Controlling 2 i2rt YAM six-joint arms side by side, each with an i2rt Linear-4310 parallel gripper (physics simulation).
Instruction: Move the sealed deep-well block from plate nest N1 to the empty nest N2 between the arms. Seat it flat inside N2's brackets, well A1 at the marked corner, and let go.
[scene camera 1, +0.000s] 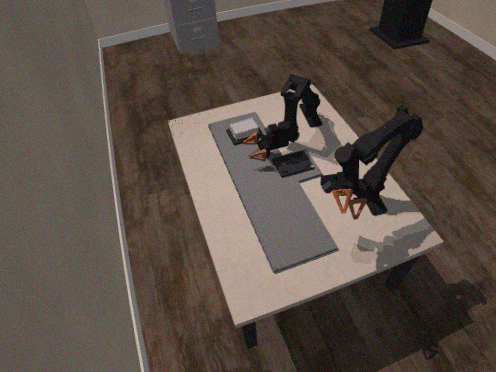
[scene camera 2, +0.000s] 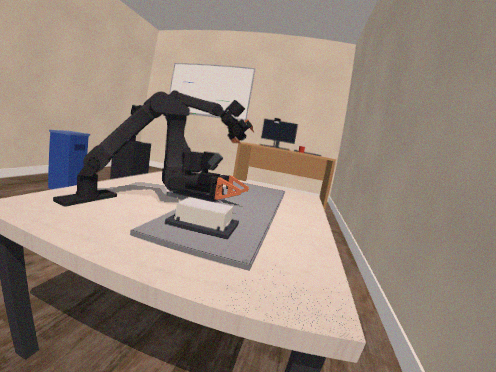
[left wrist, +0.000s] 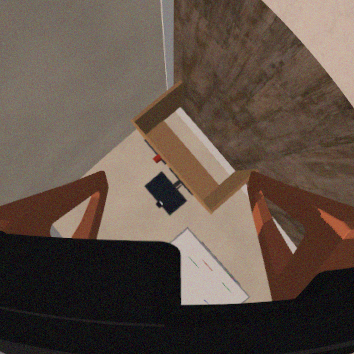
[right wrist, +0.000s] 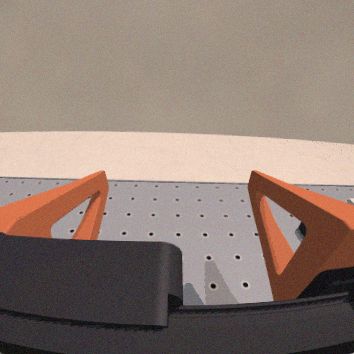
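Where they show: left gripper, fingertip midpoint: (scene camera 1: 349, 216) (scene camera 2: 246, 137) (left wrist: 177, 178); right gripper, fingertip midpoint: (scene camera 1: 246, 150) (scene camera 2: 245, 190) (right wrist: 177, 178); left arm's base, origin of the base link: (scene camera 1: 370, 196); right arm's base, origin of the base link: (scene camera 1: 310, 115) (scene camera 2: 87, 198).
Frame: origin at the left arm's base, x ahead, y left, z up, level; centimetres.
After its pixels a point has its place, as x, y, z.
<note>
The white deep-well block (scene camera 1: 244, 128) {45.8, -51.8, 6.7} (scene camera 2: 204, 213) {47.4, -57.9, 5.7} sits in the black plate nest N1 (scene camera 1: 232, 137) (scene camera 2: 192, 228) at one end of the grey board. The black empty nest N2 (scene camera 1: 293, 164) {28.1, -25.3, 2.4} lies between the arms; in scene camera 2 the right arm mostly hides it. My right gripper (scene camera 1: 247, 150) {48.6, -34.4, 8.5} (scene camera 2: 244, 189) {48.6, -34.4, 8.5} (right wrist: 177, 178) {48.6, -34.4, 8.5} is open and empty, low over the board beside the block, its fingers pointing roughly level. My left gripper (scene camera 1: 350, 215) {25.1, 23.7, 26.3} (scene camera 2: 245, 136) {25.1, 23.7, 26.3} (left wrist: 177, 178) {25.1, 23.7, 26.3} is open and empty, raised away from both nests. The marked corner and well A1 cannot be made out.
The grey perforated board (scene camera 1: 295, 227) {37.5, 7.9, 1.3} (scene camera 2: 265, 220) {57.4, -36.4, 1.3} (right wrist: 165, 205) {53.9, -32.8, 1.3} lies on the pale table (scene camera 1: 210, 225) {71.4, -2.6, 0.0} (scene camera 2: 300, 280) {72.9, -64.8, 0.0} (right wrist: 165, 155) {67.8, -30.7, 0.0}. The right arm stands beside N2, with its forearm near N2 and N1. A desk (scene camera 2: 285, 154) (left wrist: 187, 167) stands beyond the table.
</note>
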